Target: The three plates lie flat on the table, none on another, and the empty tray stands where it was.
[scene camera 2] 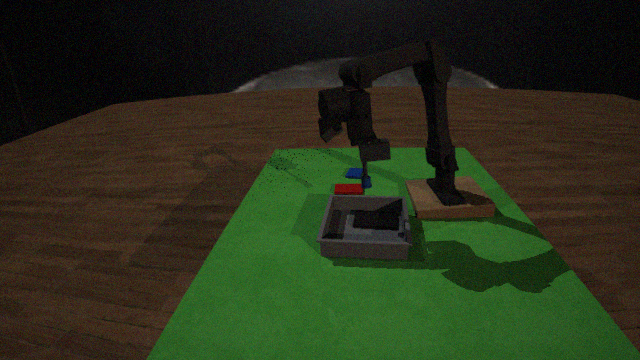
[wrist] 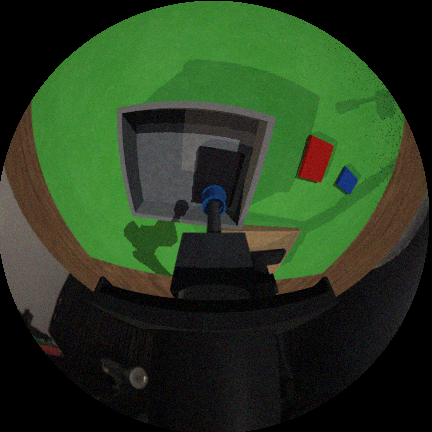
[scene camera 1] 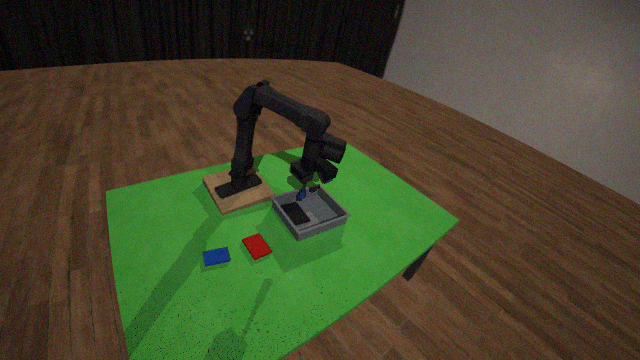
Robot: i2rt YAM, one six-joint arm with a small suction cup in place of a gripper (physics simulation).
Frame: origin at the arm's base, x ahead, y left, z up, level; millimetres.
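Where they show: hand, its tool point: [scene camera 2: 366, 186] [wrist: 213, 195] [scene camera 1: 302, 196]; arm's base, origin of its link: [scene camera 2: 444, 191] [wrist: 253, 257] [scene camera 1: 238, 186].
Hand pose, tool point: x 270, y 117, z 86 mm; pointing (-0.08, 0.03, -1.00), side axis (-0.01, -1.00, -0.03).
Each offset is from my tool point to the top centre of the thing. Level surfaces: height alone.
A grey tray {6 mm ahead, 50 mm left, 64 mm down} [scene camera 1: 322, 231] [scene camera 2: 365, 250] [wrist: 160, 165] stands upright on the green table. A black plate {27 mm back, 2 mm right, 102 mm down} [scene camera 1: 296, 213] [scene camera 2: 375, 220] [wrist: 217, 167] lies inside it, toward the side near the robot base. A red plate {35 mm ahead, 216 mm right, 105 mm down} [scene camera 1: 257, 246] [scene camera 2: 348, 189] [wrist: 316, 159] lies flat on the table beside the tray. A blue plate {3 mm ahead, 354 mm right, 105 mm down} [scene camera 1: 216, 256] [scene camera 2: 354, 173] [wrist: 347, 180] lies flat on the table beyond the red one, apart from it. My gripper [scene camera 1: 301, 195] [scene camera 2: 366, 182] [wrist: 214, 196], a blue suction cup, is open and bears no plate. It hangs above the tray; in the wrist view it overlaps the black plate's edge.
The robot's wooden base board [scene camera 1: 225, 206] [scene camera 2: 421, 200] [wrist: 282, 240] lies close to the tray's near-base corner. The tray's raised walls surround the black plate. Shadows of the arm and tray fall across the green table {114 mm down} [scene camera 1: 390, 200] [scene camera 2: 300, 310] [wrist: 85, 150].
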